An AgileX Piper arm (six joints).
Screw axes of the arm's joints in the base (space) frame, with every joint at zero. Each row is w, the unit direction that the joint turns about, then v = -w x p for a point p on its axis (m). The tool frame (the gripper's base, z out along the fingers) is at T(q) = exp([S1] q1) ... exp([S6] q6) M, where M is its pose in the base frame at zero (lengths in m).
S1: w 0 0 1 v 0 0 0
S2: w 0 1 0 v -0.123 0 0
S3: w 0 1 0 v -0.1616 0 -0.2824
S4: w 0.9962 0 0.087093 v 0 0.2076 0
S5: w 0 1 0 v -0.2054 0 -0.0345
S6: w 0.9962 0 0.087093 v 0 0.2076 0
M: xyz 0.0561 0 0.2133 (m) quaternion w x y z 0.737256 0 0.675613 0
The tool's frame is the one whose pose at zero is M.
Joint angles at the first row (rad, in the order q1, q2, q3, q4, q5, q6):
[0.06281, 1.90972, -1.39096, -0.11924, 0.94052, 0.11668]
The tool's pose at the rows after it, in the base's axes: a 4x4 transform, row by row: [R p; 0 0 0 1], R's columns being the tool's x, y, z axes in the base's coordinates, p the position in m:
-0.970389 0.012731 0.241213 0.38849; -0.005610 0.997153 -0.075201 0.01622; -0.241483 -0.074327 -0.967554 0.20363; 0 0 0 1
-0.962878 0.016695 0.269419 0.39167; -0.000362 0.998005 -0.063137 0.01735; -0.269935 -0.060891 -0.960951 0.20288; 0 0 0 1
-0.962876 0.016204 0.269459 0.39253; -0.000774 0.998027 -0.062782 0.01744; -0.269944 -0.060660 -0.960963 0.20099; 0 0 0 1
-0.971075 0.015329 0.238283 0.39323; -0.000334 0.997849 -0.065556 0.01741; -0.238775 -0.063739 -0.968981 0.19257; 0 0 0 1
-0.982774 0.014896 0.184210 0.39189; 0.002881 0.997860 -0.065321 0.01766; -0.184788 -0.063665 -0.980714 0.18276; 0 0 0 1
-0.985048 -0.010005 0.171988 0.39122; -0.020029 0.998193 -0.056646 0.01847; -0.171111 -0.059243 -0.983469 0.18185; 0 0 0 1
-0.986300 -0.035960 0.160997 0.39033; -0.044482 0.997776 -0.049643 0.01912; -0.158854 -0.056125 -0.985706 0.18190; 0 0 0 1
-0.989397 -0.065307 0.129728 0.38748; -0.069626 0.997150 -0.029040 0.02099; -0.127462 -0.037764 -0.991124 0.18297; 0 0 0 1
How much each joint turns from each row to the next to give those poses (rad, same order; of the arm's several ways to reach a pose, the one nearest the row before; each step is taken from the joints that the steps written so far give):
[0.00001, 0.00001, -0.00001, 0.00413, -0.03731, 0.01035]
[-0.00001, 0.00367, 0.00001, 0.01029, -0.03394, 0.00107]
[0.00001, 0.00514, -0.00003, 0.00000, -0.00517, 0.00001]
[0.00000, 0.02139, -0.00099, -0.00001, 0.01200, 0.00000]
[0.00001, 0.02337, 0.00000, 0.00728, 0.03163, -0.00313]
[-0.00002, 0.00235, -0.00096, 0.01268, 0.01002, -0.03138]
[0.00002, 0.00001, -0.00111, 0.01034, 0.01147, -0.03138]
[-0.00001, -0.00214, -0.00325, 0.02933, 0.03496, -0.04382]

